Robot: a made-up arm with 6 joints. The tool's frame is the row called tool.
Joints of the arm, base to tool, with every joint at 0 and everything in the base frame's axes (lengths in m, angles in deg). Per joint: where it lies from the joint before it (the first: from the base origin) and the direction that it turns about. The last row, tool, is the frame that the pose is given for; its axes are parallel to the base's.
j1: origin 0 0 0.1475 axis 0 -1 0
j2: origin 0.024 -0.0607 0.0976 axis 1 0 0
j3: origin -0.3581 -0.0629 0.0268 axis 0 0 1
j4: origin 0.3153 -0.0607 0.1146 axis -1 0 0
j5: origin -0.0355 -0.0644 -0.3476 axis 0 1 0
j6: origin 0.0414 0.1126 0.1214 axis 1 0 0
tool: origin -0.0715 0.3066 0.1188
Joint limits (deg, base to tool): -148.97..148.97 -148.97..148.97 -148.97..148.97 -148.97..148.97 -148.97..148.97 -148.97..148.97
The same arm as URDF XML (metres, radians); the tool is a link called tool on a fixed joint. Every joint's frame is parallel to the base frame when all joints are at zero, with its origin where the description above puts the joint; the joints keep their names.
<robot name="arm">
  <joint name="tool_joint" type="fixed">
    <parent link="link6"/>
    <child link="tool"/>
    <origin xyz="-0.0715 0.3066 0.1188"/>
  </joint>
  <joint name="j6" type="revolute">
    <parent link="link5"/>
    <child link="link6"/>
    <origin xyz="0.0414 0.1126 0.1214"/>
    <axis xyz="1 0 0"/>
    <limit lower="-2.6" upper="2.6"/>
  </joint>
  <joint name="j5" type="revolute">
    <parent link="link4"/>
    <child link="link5"/>
    <origin xyz="-0.0355 -0.0644 -0.3476"/>
    <axis xyz="0 1 0"/>
    <limit lower="-2.6" upper="2.6"/>
  </joint>
  <joint name="j4" type="revolute">
    <parent link="link3"/>
    <child link="link4"/>
    <origin xyz="0.3153 -0.0607 0.1146"/>
    <axis xyz="-1 0 0"/>
    <limit lower="-2.6" upper="2.6"/>
  </joint>
  <joint name="j3" type="revolute">
    <parent link="link2"/>
    <child link="link3"/>
    <origin xyz="-0.3581 -0.0629 0.0268"/>
    <axis xyz="0 0 1"/>
    <limit lower="-2.6" upper="2.6"/>
  </joint>
  <joint name="j2" type="revolute">
    <parent link="link1"/>
    <child link="link2"/>
    <origin xyz="0.024 -0.0607 0.0976"/>
    <axis xyz="1 0 0"/>
    <limit lower="-2.6" upper="2.6"/>
  </joint>
  <joint name="j1" type="revolute">
    <parent link="base_link"/>
    <child link="link1"/>
    <origin xyz="0 0 0.1475"/>
    <axis xyz="0 -1 0"/>
    <limit lower="-2.6" upper="2.6"/>
  </joint>
  <link name="base_link"/>
  <link name="link1"/>
  <link name="link2"/>
  <link name="link3"/>
  <link name="link4"/>
  <link name="link5"/>
  <link name="link6"/>
  <link name="tool"/>
</robot>

